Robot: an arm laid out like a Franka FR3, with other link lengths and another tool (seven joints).
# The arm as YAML. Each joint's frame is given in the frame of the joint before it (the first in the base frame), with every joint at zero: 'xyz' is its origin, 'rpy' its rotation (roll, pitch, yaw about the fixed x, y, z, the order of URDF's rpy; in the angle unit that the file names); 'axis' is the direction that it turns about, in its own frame. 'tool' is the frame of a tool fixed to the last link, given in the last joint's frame.
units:
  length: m
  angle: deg
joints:
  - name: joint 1
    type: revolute
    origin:
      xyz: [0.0, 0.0, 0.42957]
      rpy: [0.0, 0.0, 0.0]
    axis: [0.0, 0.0, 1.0]
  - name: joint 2
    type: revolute
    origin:
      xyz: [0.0, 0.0, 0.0]
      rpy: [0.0, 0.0, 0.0]
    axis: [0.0, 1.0, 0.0]
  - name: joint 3
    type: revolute
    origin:
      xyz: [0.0, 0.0, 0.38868]
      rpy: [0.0, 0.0, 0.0]
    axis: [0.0, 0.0, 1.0]
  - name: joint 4
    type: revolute
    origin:
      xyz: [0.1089, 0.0, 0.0]
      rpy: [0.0, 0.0, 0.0]
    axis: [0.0, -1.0, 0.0]
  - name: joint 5
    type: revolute
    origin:
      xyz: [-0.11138, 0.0, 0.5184]
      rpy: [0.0, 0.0, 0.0]
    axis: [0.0, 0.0, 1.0]
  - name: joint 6
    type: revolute
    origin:
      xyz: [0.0, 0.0, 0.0]
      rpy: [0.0, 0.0, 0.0]
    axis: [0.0, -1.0, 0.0]
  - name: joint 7
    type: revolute
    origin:
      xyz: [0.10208, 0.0, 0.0]
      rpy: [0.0, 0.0, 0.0]
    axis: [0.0, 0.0, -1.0]
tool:
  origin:
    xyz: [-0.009, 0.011, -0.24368]
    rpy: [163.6, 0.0, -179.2]
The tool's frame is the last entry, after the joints.
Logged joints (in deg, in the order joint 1, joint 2, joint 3, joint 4, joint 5, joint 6, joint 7), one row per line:
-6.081 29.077 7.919 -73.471 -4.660 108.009 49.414
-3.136 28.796 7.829 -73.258 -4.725 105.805 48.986
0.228 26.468 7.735 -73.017 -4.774 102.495 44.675
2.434 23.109 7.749 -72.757 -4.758 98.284 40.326
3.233 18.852 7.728 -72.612 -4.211 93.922 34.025
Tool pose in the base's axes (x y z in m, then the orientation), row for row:
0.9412 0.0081 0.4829 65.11 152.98 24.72
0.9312 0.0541 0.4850 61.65 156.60 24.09
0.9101 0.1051 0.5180 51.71 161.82 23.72
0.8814 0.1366 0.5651 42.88 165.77 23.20
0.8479 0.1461 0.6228 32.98 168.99 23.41
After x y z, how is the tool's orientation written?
As a rotation vector, in degrees.
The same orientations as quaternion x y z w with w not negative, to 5 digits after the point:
0.38527 0.90521 0.14627 0.10377
0.36124 0.91761 0.14116 0.08704
0.30064 0.94082 0.13791 0.07385
0.24767 0.95747 0.13400 0.06287
0.18952 0.97110 0.13452 0.05441

